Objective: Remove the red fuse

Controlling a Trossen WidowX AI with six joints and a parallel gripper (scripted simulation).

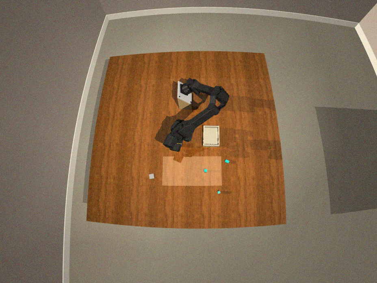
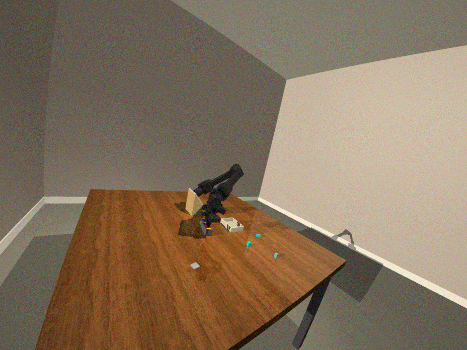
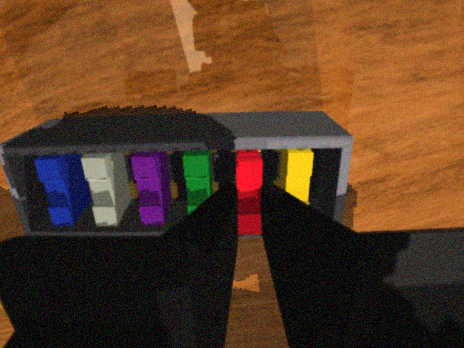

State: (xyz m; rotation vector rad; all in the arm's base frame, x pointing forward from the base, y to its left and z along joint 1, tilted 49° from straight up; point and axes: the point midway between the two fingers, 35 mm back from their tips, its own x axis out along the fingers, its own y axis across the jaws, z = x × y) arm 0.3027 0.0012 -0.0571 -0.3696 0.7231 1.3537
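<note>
Right now my gripper tip is 2 cm short of the yellow fuse and 2 cm above it. Round my gripper tip: red fuse (1 cm below); green fuse (2 cm behind, 1 cm to the left, 2 cm below); cream tray (2 cm behind, 20 cm to the left, 4 cm below).
</note>
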